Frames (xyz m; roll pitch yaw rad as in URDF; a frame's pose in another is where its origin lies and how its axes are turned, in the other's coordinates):
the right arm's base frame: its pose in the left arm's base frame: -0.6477 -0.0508 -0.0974 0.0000 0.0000 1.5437
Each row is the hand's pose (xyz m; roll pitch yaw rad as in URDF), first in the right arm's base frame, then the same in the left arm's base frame.
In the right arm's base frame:
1: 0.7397 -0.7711 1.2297 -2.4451 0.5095 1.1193
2: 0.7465 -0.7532 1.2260 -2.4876 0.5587 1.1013
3: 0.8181 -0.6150 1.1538 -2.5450 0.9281 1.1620
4: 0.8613 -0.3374 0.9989 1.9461 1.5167 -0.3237
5: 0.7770 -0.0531 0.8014 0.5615 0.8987 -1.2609
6: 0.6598 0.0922 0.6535 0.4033 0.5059 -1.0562
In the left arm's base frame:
1: 0.1432 0.6677 1.1323 -2.4451 0.5095 2.6630
2: 0.1254 0.6750 1.1286 -2.4876 0.5587 2.6450
3: -0.0108 0.7503 1.0564 -2.5450 0.9281 2.7057
4: -0.2871 0.8010 0.9015 1.9461 1.5167 1.2200
5: -0.5736 0.7245 0.7040 0.5615 0.8987 0.2828
6: -0.7220 0.6113 0.5561 0.4033 0.5059 0.4875

